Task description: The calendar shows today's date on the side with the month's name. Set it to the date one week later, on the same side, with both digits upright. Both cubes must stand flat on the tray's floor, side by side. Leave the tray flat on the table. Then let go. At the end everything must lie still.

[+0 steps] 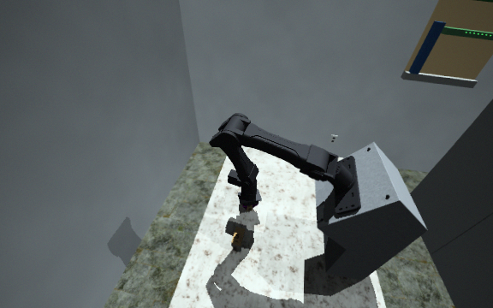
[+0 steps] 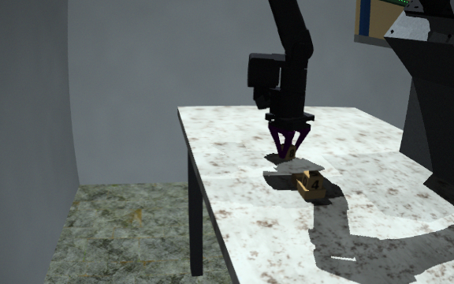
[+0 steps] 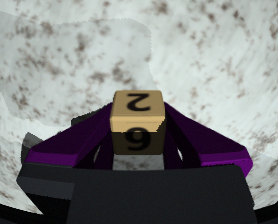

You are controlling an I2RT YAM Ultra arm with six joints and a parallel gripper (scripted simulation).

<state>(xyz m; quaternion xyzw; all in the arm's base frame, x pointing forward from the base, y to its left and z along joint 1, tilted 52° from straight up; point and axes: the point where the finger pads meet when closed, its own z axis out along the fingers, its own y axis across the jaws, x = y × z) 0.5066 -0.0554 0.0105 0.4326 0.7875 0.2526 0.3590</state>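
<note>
My hand is right at the wooden digit cube.
</note>
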